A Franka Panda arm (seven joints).
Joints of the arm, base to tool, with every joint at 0 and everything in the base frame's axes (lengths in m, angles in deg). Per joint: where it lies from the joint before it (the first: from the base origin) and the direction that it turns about. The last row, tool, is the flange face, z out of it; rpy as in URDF.
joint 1: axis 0 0 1 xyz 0 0 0.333
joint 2: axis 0 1 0 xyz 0 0 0
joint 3: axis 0 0 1 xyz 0 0 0.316
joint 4: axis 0 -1 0 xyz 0.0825 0 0
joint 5: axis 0 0 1 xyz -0.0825 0 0.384
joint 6: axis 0 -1 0 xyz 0 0 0
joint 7: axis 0 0 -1 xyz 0.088 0 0
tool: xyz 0 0 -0.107 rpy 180 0 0
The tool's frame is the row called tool.
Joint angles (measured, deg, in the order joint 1, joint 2, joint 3, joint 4, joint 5, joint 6, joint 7), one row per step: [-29.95, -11.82, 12.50, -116.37, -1.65, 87.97, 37.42]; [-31.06, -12.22, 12.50, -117.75, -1.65, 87.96, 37.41]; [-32.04, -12.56, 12.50, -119.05, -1.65, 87.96, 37.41]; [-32.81, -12.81, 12.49, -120.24, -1.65, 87.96, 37.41]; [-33.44, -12.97, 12.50, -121.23, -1.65, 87.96, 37.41]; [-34.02, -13.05, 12.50, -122.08, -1.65, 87.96, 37.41]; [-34.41, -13.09, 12.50, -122.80, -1.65, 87.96, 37.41]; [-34.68, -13.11, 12.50, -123.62, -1.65, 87.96, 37.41]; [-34.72, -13.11, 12.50, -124.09, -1.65, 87.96, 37.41]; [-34.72, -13.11, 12.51, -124.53, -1.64, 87.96, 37.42]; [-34.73, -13.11, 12.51, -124.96, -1.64, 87.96, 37.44]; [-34.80, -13.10, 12.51, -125.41, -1.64, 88.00, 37.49]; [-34.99, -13.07, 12.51, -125.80, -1.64, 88.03, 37.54]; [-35.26, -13.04, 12.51, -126.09, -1.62, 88.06, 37.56]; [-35.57, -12.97, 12.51, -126.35, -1.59, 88.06, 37.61]
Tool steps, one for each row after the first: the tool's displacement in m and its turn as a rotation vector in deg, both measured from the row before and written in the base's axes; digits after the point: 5 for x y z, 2 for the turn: [-0.00738, -0.00720, -0.00756, 0.24, 0.97, -1.16]; [-0.00689, -0.00612, -0.00737, 0.25, 0.94, -1.04]; [-0.00603, -0.00464, -0.00718, 0.28, 0.90, -0.84]; [-0.00495, -0.00358, -0.00631, 0.26, 0.79, -0.67]; [-0.00436, -0.00341, -0.00582, 0.27, 0.72, -0.62]; [-0.00342, -0.00212, -0.00512, 0.25, 0.63, -0.43]; [-0.00343, -0.00114, -0.00598, 0.30, 0.74, -0.31]; [-0.00165, 0.00017, -0.00350, 0.18, 0.43, -0.06]; [-0.00142, 0.00052, -0.00327, 0.17, 0.40, -0.02]; [-0.00148, 0.00036, -0.00318, 0.16, 0.40, -0.05]; [-0.00163, -0.00007, -0.00336, 0.14, 0.39, -0.13]; [-0.00178, -0.00097, -0.00306, 0.14, 0.36, -0.25]; [-0.00167, -0.00158, -0.00233, 0.13, 0.26, -0.31]; [-0.00169, -0.00187, -0.00241, 0.15, 0.29, -0.38]
